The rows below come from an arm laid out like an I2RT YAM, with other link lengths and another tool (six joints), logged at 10 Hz.
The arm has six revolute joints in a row. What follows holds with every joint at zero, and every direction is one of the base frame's.
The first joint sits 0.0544 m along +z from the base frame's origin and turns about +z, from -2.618 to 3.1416 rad.
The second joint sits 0.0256 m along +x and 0.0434 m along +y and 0.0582 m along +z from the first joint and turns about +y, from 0 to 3.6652 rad.
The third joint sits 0.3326 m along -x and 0.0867 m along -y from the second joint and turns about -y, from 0 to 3.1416 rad.
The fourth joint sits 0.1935 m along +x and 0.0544 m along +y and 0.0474 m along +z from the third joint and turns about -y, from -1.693 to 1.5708 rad.
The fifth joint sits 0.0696 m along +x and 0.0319 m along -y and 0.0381 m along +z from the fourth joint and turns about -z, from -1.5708 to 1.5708 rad.
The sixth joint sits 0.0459 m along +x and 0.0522 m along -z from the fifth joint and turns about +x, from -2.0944 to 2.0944 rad.
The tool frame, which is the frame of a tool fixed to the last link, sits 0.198 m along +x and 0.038 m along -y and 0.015 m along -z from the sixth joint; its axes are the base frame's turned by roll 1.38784, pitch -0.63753 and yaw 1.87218 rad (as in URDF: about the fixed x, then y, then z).
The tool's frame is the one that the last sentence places.
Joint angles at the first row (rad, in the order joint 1, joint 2, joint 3, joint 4, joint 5, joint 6):
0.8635 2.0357 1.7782 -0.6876 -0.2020 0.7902
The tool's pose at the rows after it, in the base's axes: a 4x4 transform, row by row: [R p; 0 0 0 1], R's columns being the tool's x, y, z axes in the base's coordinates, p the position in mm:
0.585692 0.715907 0.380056 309.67; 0.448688 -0.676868 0.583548 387.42; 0.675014 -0.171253 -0.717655 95.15; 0 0 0 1
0.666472 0.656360 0.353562 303.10; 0.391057 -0.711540 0.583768 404.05; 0.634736 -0.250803 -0.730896 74.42; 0 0 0 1
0.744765 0.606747 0.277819 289.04; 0.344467 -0.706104 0.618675 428.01; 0.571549 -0.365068 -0.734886 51.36; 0 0 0 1
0.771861 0.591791 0.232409 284.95; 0.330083 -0.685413 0.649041 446.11; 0.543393 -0.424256 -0.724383 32.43; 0 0 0 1
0.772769 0.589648 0.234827 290.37; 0.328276 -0.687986 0.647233 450.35; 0.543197 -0.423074 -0.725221 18.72; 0 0 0 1
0.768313 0.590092 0.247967 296.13; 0.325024 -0.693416 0.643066 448.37; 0.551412 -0.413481 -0.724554 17.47; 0 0 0 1
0.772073 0.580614 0.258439 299.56; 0.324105 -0.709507 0.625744 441.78; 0.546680 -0.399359 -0.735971 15.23; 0 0 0 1
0.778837 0.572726 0.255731 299.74; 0.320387 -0.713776 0.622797 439.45; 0.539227 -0.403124 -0.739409 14.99; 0 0 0 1
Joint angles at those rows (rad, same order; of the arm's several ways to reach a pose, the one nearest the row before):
0.8955 2.0750 1.7783 -0.7445 -0.1085 1.0679
0.8978 2.1303 1.7782 -0.7055 -0.1516 1.1652
0.8940 2.1998 1.7783 -0.6514 -0.2558 1.2411
0.8917 2.2585 1.7782 -0.5903 -0.3195 1.2636
0.8894 2.2917 1.7783 -0.5579 -0.3180 1.2640
0.8837 2.2936 1.7782 -0.5525 -0.3073 1.2591
0.8776 2.2936 1.7783 -0.5656 -0.2916 1.2602
0.8722 2.2936 1.7783 -0.5716 -0.2962 1.2636

